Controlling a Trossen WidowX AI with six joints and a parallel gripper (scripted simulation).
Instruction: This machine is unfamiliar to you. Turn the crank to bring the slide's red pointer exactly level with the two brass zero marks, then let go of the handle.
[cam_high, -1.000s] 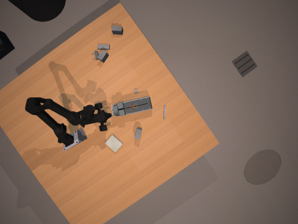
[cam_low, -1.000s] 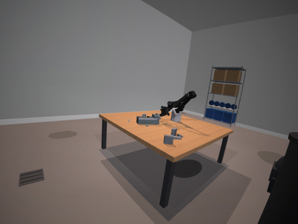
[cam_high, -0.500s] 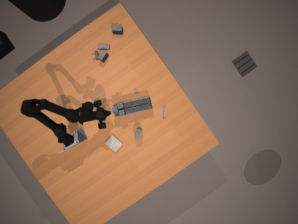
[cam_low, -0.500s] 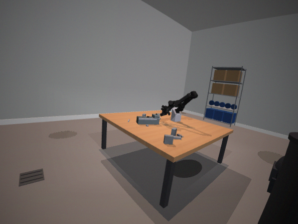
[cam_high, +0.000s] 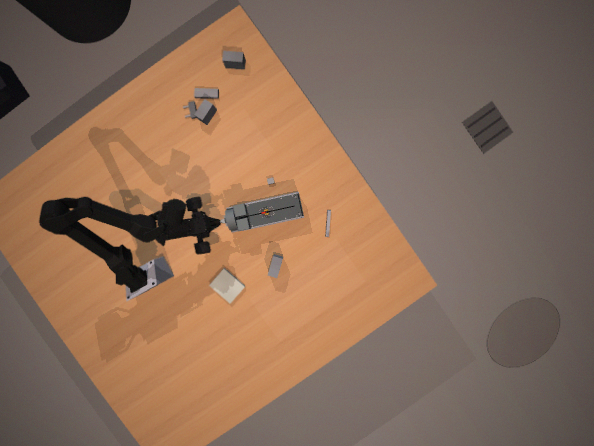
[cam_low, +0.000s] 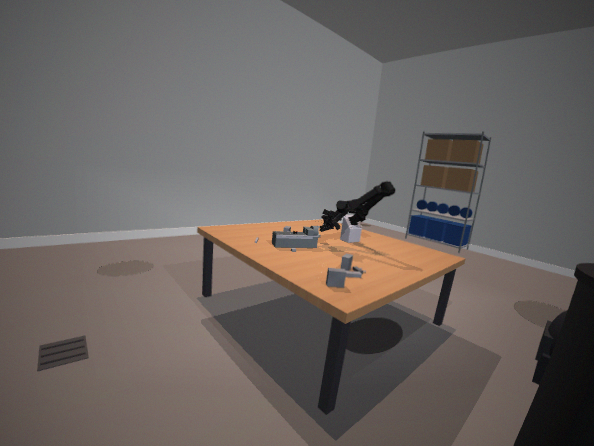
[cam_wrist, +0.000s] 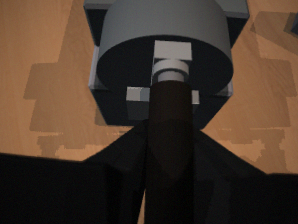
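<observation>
Right now the red pointer is 150 mm ahead of my gripper tip, 40 mm to the right of it and 10 mm below it. The rest, counted from my gripper tip: white square plate (110 mm behind, 210 mm to the right, 80 mm below); small grey cube (220 mm ahead, 50 mm to the left, 90 mm below); dark crank handle (20 mm behind, 10 mm to the left, 30 mm above).
</observation>
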